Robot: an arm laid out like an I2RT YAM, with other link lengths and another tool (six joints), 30 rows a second.
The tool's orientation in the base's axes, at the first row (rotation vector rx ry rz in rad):
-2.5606, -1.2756, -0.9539
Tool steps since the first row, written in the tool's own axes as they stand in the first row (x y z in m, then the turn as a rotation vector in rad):
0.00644, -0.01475, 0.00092, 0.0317, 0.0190, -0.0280
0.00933, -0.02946, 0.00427, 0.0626, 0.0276, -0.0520
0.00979, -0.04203, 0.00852, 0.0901, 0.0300, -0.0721
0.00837, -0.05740, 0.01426, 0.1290, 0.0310, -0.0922
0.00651, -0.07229, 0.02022, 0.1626, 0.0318, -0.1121
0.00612, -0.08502, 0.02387, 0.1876, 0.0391, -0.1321
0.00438, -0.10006, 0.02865, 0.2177, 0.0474, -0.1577
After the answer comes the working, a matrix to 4 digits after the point.
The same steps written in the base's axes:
-0.00784, 0.01407, 0.00070, 0.0149, -0.0011, 0.0439
-0.01605, 0.02662, -0.00261, 0.0236, 0.0053, 0.0825
-0.02329, 0.03651, -0.00771, 0.0279, 0.0149, 0.1150
-0.03276, 0.04746, -0.01556, 0.0363, 0.0331, 0.1539
-0.04196, 0.05790, -0.02375, 0.0422, 0.0478, 0.1896
-0.04999, 0.06709, -0.02891, 0.0492, 0.0526, 0.2213
-0.05982, 0.07725, -0.03613, 0.0565, 0.0581, 0.2606

The tool's axes in the first row as the columns of a matrix, in the base's axes (rounded; the answer above uses it unrounded):
0.4442, 0.7553, 0.4819
0.6758, -0.6356, 0.3733
0.5882, 0.1598, -0.7927

